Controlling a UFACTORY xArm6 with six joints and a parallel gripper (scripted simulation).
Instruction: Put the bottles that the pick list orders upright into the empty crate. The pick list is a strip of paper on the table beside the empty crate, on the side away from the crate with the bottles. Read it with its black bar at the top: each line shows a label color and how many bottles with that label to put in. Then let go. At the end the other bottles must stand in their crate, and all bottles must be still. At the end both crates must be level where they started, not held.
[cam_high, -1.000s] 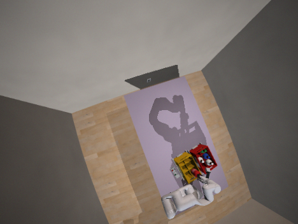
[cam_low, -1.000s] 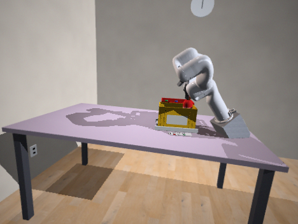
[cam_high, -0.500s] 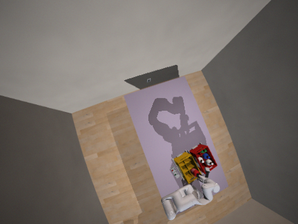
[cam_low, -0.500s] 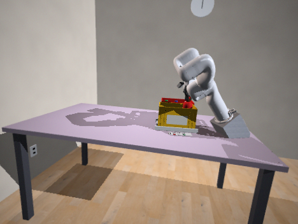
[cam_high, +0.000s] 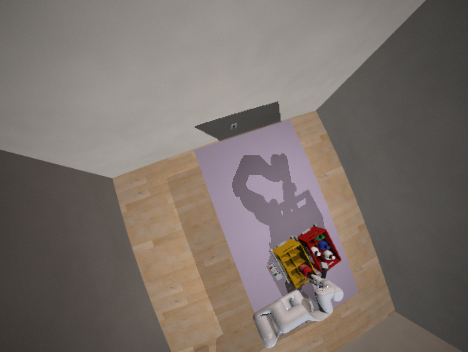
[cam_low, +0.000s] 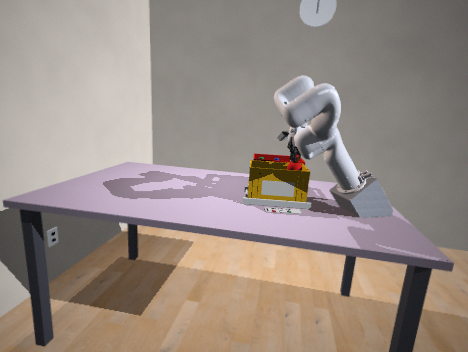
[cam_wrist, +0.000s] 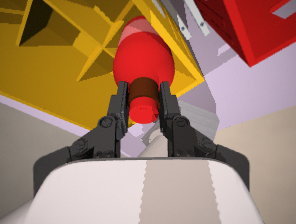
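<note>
The yellow crate lies 60 mm ahead of my hand, 70 mm to the left of it and 130 mm below it. From my hand the other things lie so: red crate (130 mm ahead, 140 mm to the right, 130 mm below); blue-label bottle (150 mm ahead, 190 mm to the right, 130 mm below); white bottle (60 mm ahead, 220 mm to the right, 130 mm below).
</note>
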